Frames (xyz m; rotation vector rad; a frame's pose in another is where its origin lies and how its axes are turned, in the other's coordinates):
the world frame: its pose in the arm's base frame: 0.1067 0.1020 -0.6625 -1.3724 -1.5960 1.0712
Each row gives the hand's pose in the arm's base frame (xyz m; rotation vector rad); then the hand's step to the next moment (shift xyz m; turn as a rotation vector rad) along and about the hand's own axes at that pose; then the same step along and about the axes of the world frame.
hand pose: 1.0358 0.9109 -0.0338 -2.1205 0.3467 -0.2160
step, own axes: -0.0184 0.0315 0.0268 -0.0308 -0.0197 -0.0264
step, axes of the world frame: 0.0119 0.0341 0.0273 0.0046 -0.0401 0.0202
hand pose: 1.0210 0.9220 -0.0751 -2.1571 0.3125 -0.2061
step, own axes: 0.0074 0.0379 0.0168 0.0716 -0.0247 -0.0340
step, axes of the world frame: -0.0115 0.0392 0.0102 -0.0415 -0.0192 -0.0693
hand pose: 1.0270 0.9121 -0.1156 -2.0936 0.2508 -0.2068
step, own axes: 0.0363 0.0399 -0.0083 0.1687 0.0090 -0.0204
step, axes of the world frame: -0.0405 0.0343 -0.0126 -0.0855 0.0411 -0.1413
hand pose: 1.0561 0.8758 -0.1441 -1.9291 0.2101 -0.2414
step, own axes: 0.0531 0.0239 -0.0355 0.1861 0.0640 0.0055
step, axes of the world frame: -0.0593 0.0163 -0.0294 -0.0909 0.1041 -0.1402
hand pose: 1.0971 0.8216 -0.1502 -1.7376 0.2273 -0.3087
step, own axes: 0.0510 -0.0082 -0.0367 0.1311 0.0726 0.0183
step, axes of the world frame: -0.0528 -0.0079 -0.0342 -0.0573 0.1033 -0.0940
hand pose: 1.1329 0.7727 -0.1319 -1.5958 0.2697 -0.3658
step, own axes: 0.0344 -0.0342 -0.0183 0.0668 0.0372 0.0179
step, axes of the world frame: -0.0301 -0.0286 -0.0311 -0.0219 0.0549 -0.0518
